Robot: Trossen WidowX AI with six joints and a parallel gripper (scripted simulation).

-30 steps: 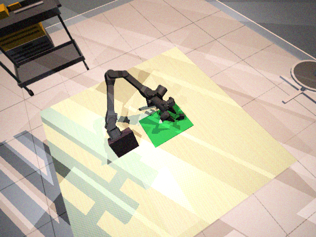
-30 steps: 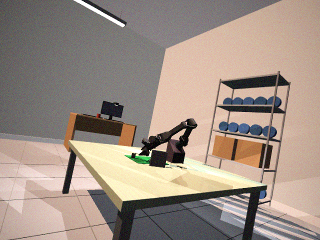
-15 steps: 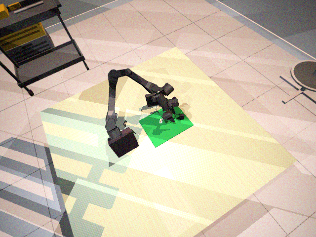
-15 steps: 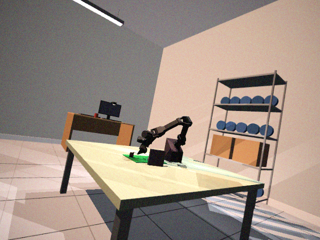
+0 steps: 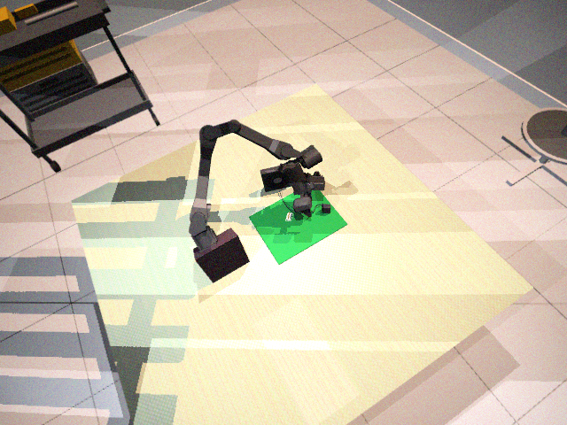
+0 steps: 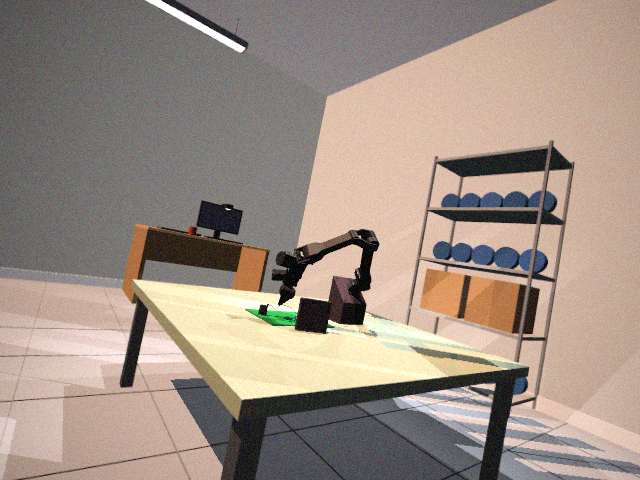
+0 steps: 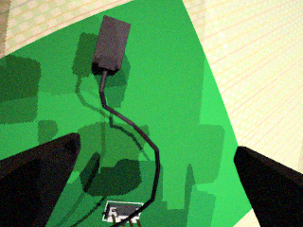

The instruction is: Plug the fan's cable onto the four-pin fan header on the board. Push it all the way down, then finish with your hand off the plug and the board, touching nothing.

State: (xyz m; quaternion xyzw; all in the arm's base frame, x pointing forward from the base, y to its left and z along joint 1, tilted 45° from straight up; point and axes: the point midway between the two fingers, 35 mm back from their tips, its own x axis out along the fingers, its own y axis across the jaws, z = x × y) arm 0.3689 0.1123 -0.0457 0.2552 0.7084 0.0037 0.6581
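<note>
The dark fan plug is 70 mm ahead of my gripper tip and 50 mm below it. From my gripper tip the other things lie so: fan header (80 mm behind, 70 mm below, 40 mm to the left); then green board (80 mm below, 50 mm behind, 10 mm to the left); then dark fan block (190 mm to the left, 60 mm behind, 10 mm below).
</note>
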